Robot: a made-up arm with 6 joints. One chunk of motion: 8 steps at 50 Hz.
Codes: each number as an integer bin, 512 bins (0 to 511) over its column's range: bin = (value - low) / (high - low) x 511, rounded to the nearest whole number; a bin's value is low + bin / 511 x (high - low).
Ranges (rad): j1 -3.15..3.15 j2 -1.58..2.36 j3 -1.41..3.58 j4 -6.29..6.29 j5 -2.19..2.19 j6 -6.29..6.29
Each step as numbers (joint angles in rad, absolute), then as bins.
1 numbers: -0.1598 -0.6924 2.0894 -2.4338 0.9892 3.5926
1 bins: 243 115 358 157 371 401
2 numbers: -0.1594 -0.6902 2.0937 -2.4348 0.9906 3.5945
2 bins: 243 115 359 157 371 402
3 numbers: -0.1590 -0.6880 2.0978 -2.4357 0.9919 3.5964
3 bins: 243 116 359 157 371 402
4 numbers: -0.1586 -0.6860 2.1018 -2.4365 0.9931 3.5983
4 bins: 243 116 360 157 371 402
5 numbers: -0.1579 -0.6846 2.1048 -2.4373 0.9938 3.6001
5 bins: 243 116 360 156 371 402
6 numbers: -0.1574 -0.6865 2.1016 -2.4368 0.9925 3.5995
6 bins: 243 116 360 157 371 402
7 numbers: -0.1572 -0.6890 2.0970 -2.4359 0.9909 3.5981
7 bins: 243 116 359 157 371 402
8 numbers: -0.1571 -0.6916 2.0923 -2.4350 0.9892 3.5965
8 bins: 243 115 359 157 371 402
